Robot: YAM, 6 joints.
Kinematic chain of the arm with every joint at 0, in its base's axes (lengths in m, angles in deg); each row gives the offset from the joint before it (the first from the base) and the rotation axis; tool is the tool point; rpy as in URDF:
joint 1: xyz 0 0 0.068 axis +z
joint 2: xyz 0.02 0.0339 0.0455 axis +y
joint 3: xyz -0.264 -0.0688 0 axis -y
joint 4: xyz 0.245 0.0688 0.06 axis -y
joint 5: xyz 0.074 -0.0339 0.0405 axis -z
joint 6: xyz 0.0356 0 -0.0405 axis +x
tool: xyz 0 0 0 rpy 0 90 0
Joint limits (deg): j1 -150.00..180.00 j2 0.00..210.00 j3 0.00..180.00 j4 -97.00..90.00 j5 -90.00..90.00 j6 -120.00..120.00
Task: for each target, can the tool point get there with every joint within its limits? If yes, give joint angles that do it. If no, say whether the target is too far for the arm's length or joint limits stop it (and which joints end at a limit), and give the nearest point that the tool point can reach.
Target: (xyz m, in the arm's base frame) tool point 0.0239 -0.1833 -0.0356
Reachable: yes | joints -74.72 130.34 27.98 4.29 45.18 -8.42
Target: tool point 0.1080 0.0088 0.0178
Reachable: yes | joints 17.96 121.94 22.31 -37.07 44.46 -62.78
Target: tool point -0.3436 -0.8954 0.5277
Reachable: no: too far | nearest point -0.2123 -0.5533 0.3661 | short by 0.401 m
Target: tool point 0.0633 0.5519 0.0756
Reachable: yes | joints 80.91 159.53 105.78 72.41 -43.95 -48.74
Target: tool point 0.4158 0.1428 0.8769
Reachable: no: too far | nearest point 0.3040 0.1044 0.6619 | short by 0.245 m
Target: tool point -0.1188 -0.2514 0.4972
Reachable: yes | joints -111.90 92.44 127.30 -75.90 27.57 -21.39
